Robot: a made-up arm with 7 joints.
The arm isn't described. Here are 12 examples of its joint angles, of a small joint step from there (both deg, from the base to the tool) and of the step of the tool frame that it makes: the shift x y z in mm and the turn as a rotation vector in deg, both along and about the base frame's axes.
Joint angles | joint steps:
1: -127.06 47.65 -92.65 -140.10 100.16 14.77 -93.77 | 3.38 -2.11 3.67 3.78 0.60 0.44 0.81
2: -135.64 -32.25 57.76 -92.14 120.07 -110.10 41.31 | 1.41 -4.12 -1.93 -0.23 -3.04 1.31 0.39
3: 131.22 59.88 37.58 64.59 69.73 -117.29 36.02 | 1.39 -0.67 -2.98 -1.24 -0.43 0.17 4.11
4: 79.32 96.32 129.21 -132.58 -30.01 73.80 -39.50 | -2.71 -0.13 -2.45 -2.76 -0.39 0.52 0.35
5: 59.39 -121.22 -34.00 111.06 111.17 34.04 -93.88 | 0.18 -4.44 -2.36 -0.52 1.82 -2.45 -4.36
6: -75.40 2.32 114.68 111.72 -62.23 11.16 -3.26 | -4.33 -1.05 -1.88 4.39 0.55 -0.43 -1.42
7: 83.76 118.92 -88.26 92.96 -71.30 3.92 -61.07 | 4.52 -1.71 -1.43 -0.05 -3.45 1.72 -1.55
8: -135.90 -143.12 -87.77 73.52 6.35 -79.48 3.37 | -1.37 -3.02 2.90 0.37 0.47 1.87 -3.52
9: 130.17 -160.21 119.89 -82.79 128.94 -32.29 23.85 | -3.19 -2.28 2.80 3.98 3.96 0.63 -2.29
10: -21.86 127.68 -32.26 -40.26 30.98 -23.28 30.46 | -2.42 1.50 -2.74 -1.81 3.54 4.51 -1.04
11: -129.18 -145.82 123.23 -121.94 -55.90 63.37 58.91 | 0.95 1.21 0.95 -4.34 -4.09 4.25 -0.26
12: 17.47 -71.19 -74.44 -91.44 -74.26 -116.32 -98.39 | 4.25 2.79 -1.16 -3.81 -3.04 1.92 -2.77
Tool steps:
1: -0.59 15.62 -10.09 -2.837 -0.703 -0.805
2: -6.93 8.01 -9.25 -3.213 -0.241 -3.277
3: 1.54 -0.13 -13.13 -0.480 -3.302 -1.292
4: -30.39 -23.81 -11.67 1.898 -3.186 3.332
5: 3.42 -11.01 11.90 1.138 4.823 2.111
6: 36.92 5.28 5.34 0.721 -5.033 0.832
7: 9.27 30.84 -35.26 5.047 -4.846 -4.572
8: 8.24 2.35 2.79 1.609 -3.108 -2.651
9: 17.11 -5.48 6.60 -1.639 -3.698 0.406
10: -24.18 -23.07 -9.63 2.278 -3.189 7.074
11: 22.65 -32.15 -14.80 6.278 6.749 -1.580
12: 13.94 0.53 18.63 4.153 0.404 -0.431
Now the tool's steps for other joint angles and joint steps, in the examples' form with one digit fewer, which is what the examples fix.
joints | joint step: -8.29 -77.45 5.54 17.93 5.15 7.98 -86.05 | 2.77 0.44 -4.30 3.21 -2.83 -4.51 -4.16
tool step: -16.9 -53.3 -19.3 -1.70 1.87 -7.63
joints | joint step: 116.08 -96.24 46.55 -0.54 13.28 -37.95 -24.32 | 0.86 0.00 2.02 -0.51 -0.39 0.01 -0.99
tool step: -16.5 -12.6 3.4 -0.14 -0.33 -3.10
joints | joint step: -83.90 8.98 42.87 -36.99 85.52 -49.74 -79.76 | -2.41 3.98 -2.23 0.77 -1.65 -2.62 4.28
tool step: 40.3 21.3 -16.9 5.96 -6.01 2.67
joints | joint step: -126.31 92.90 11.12 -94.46 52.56 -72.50 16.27 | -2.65 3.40 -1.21 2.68 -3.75 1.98 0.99
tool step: -1.9 -2.2 -15.2 1.99 -3.66 3.07
